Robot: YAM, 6 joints.
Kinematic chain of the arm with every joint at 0, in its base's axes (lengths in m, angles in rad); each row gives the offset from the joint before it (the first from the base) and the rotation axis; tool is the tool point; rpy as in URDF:
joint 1: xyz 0 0 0.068 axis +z
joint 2: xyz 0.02 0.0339 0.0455 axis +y
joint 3: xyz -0.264 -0.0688 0 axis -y
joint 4: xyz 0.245 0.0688 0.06 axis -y
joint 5: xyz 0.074 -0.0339 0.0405 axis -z
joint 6: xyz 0.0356 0 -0.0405 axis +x
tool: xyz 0 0 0 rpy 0 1.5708 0
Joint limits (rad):
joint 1: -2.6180..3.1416
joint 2: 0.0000..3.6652
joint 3: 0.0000..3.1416
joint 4: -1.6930..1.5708
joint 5: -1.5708..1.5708
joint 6: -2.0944..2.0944
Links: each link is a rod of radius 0.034 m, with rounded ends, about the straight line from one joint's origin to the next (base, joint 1, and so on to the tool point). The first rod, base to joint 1, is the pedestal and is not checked.
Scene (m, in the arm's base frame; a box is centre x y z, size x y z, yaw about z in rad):
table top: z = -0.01
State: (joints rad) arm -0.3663 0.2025 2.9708 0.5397 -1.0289 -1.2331
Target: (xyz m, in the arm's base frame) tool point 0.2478 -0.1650 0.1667
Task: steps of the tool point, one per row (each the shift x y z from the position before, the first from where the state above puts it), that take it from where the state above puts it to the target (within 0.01 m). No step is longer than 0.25 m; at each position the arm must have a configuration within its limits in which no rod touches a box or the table.
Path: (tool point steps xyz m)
1: 0.0615 -0.0016 0.1963
2: 0.1257 -0.0373 0.1578
3: 0.1647 -0.0693 0.0920
4: 0.1714 -0.0896 0.0128
5: 0.1463 -0.0918 -0.0637
6: 0.0967 -0.0741 -0.1216
7: 0.0353 -0.0400 -0.1493
8: -0.0235 0.0026 -0.1424

